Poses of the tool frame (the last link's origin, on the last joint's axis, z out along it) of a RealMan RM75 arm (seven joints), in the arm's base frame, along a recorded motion.
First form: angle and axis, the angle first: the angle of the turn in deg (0 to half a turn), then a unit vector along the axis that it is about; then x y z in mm.
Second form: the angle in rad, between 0 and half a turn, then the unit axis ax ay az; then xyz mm. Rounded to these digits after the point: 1 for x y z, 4 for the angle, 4 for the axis.
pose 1, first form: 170.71, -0.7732, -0.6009, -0.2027, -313.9, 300.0, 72.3
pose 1, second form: 2.9795, -0.7732, -0.6009, -0.2027, -313.9, 300.0, 72.3
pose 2, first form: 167.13, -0.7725, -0.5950, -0.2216, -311.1, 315.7, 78.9
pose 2, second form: 2.9170, -0.7725, -0.5950, -0.2216, -311.1, 315.7, 78.9
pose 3, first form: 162.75, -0.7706, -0.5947, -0.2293, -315.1, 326.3, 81.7
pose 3, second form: 2.8405, -0.7706, -0.5947, -0.2293, -315.1, 326.3, 81.7
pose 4, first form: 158.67, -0.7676, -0.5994, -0.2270, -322.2, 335.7, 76.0
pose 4, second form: 2.7693, -0.7676, -0.5994, -0.2270, -322.2, 335.7, 76.0
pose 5, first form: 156.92, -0.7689, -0.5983, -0.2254, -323.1, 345.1, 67.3
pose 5, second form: 2.7388, -0.7689, -0.5983, -0.2254, -323.1, 345.1, 67.3
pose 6, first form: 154.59, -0.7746, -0.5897, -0.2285, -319.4, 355.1, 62.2
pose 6, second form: 2.6981, -0.7746, -0.5897, -0.2285, -319.4, 355.1, 62.2
